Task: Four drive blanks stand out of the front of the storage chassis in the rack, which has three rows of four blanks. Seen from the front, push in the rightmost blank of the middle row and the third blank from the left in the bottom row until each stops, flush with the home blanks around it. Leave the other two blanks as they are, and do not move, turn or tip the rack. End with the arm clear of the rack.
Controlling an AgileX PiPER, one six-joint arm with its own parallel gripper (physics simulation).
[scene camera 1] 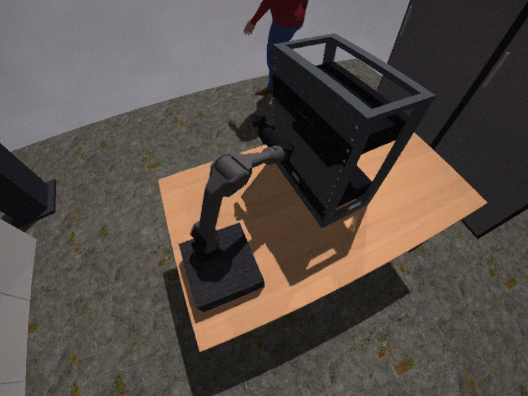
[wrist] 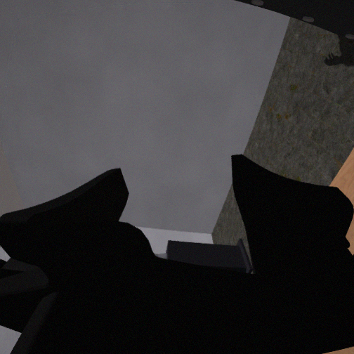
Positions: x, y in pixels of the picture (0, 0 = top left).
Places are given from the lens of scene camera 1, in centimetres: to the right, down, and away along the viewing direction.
rack [scene camera 1: 331, 117]: 20, -24, 69
